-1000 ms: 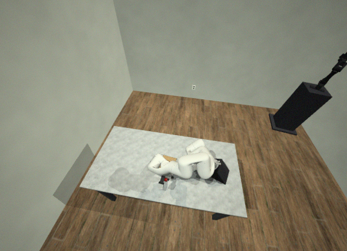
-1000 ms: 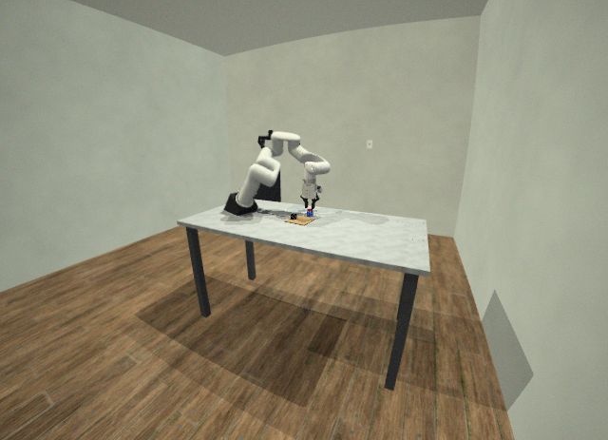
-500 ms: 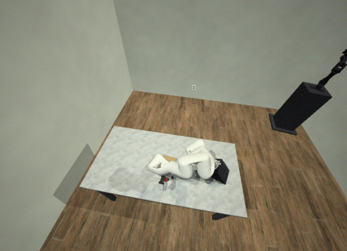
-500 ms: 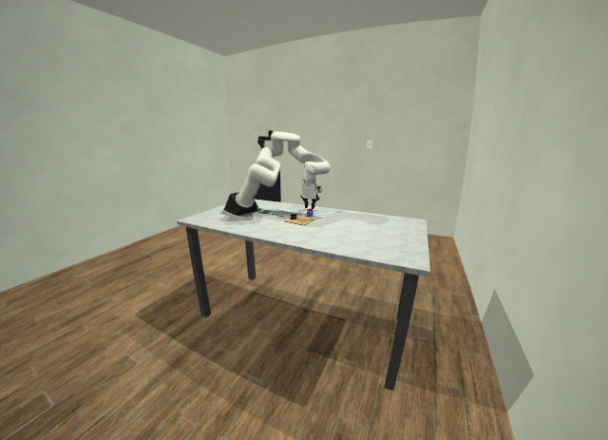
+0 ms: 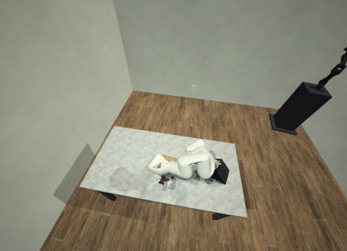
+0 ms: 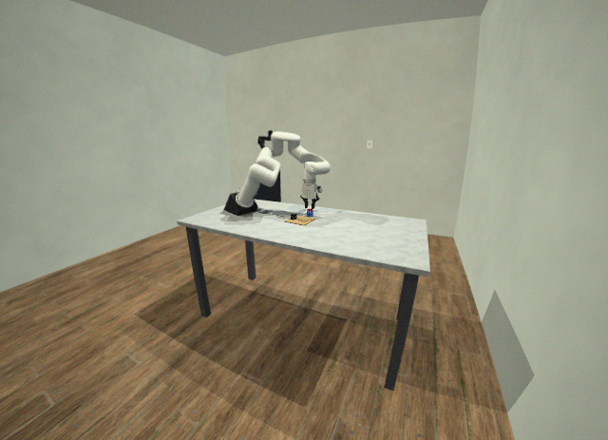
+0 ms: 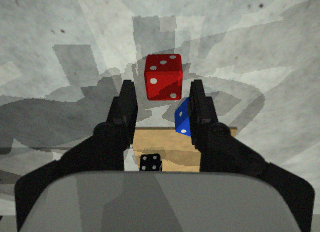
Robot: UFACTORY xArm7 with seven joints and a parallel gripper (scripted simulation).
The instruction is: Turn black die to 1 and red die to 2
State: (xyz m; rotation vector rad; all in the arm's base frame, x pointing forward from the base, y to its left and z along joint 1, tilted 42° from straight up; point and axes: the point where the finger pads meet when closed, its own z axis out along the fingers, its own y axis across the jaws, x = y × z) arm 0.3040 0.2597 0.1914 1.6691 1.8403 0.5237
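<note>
The red die lies 4 cm below my hand. Also, from my hand: black die (16 cm to the right, 4 cm below, 1 cm behind); then blue die (5 cm to the right, 4 cm below, 3 cm ahead); then tan mat (16 cm to the right, 5 cm below, 3 cm ahead).
</note>
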